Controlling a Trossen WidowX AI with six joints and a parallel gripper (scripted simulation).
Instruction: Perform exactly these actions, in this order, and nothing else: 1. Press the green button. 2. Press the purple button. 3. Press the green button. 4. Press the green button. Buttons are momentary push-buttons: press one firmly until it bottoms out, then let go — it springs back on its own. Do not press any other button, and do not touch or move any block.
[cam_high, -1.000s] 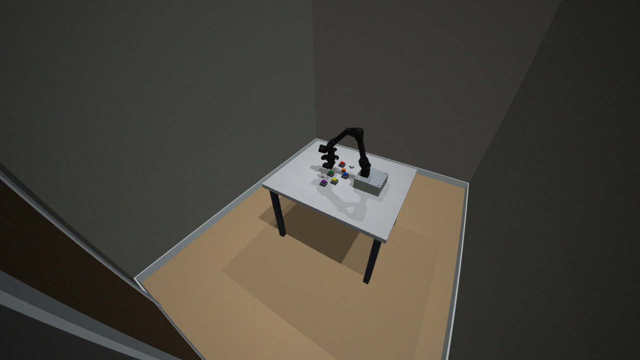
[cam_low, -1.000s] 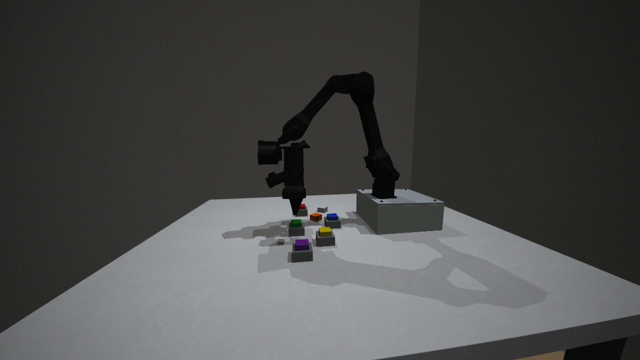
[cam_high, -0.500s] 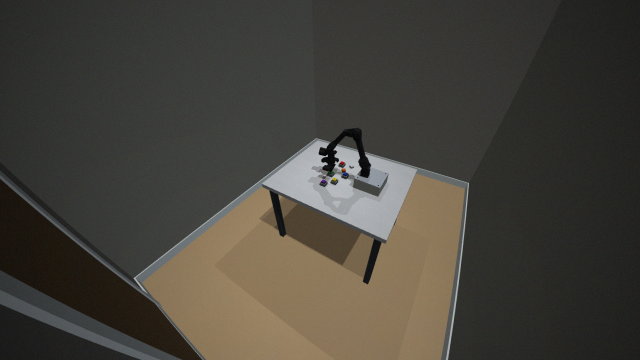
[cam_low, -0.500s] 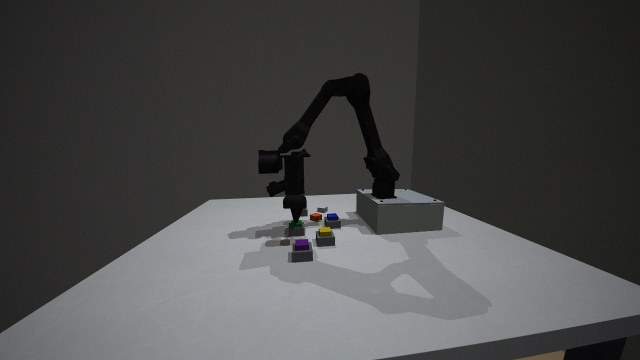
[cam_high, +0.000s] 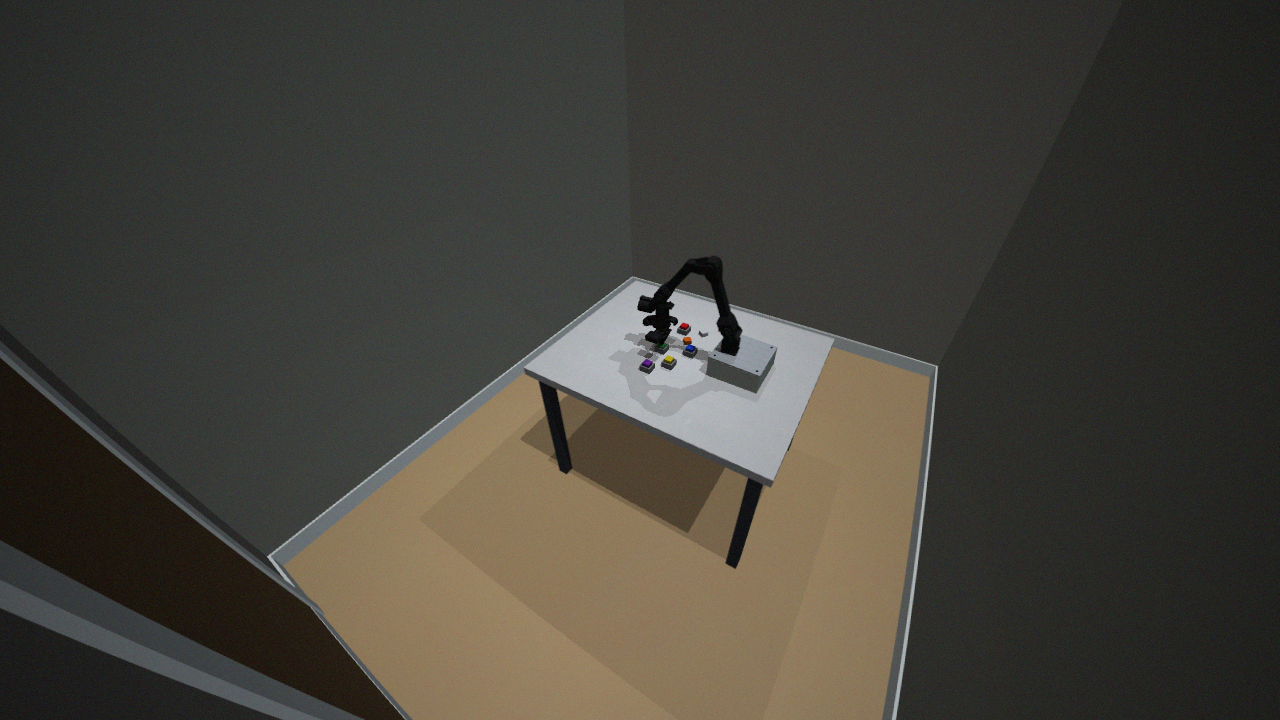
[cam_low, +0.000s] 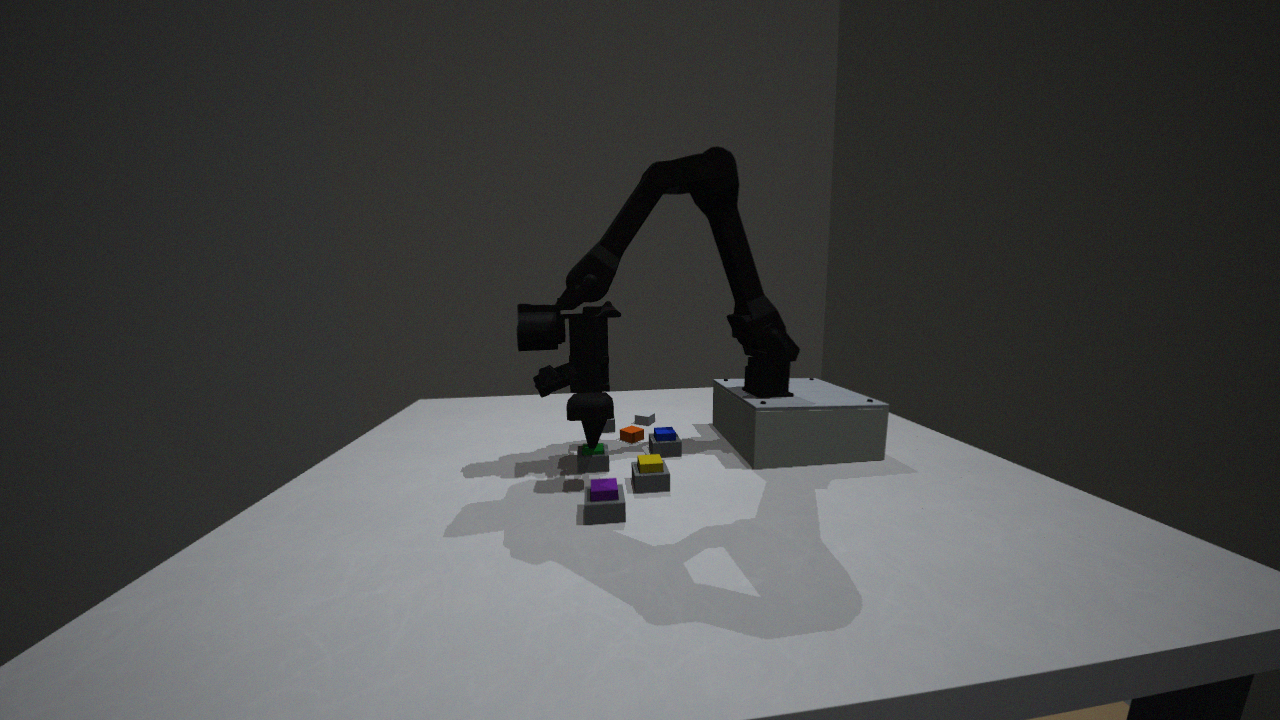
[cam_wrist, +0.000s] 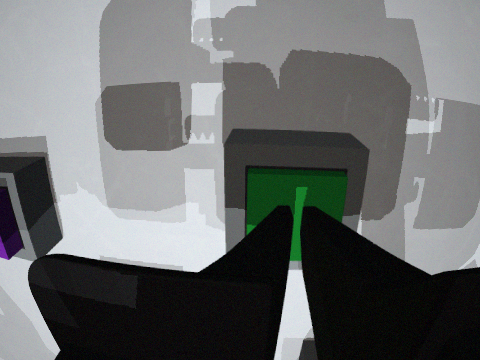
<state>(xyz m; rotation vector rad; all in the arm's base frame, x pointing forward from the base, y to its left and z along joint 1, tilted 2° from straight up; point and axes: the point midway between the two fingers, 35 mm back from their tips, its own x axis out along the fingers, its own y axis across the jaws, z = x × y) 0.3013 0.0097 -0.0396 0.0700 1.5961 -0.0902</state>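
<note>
My gripper tip is now 1 cm above the green button. The rest, counted from my gripper tip: blue button 13 cm behind, 3 cm to the right; orange block 10 cm to the right, 8 cm behind, 2 cm below; yellow button 8 cm to the left, 7 cm behind.
</note>
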